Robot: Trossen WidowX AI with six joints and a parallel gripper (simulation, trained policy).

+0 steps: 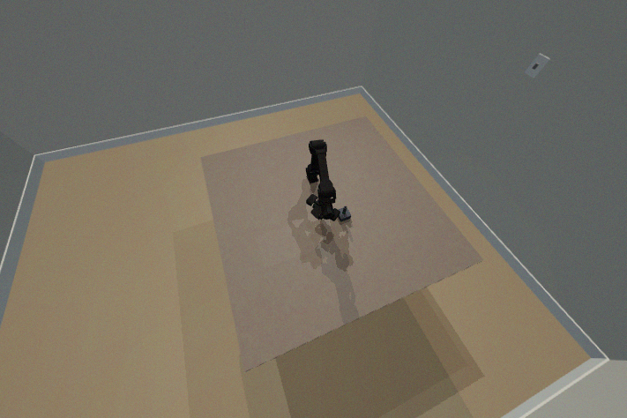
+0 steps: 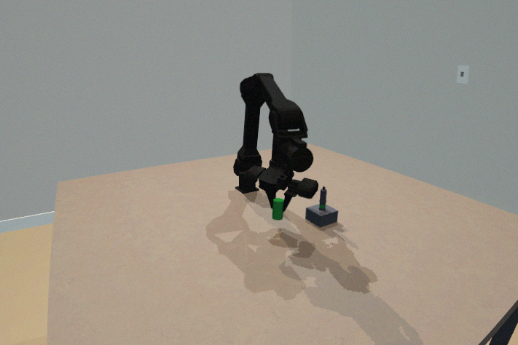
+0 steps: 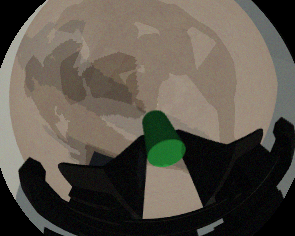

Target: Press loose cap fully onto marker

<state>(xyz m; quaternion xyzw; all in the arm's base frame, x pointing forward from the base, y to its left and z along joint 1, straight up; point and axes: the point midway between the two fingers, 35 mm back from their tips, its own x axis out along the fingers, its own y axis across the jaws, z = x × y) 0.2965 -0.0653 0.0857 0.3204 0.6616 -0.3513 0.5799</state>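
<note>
My gripper tip is 130 mm to the right of the grey holder block, 30 mm short of it and 30 mm above it. Also, from my gripper tip: green marker cap (right at my gripper tip).
</note>
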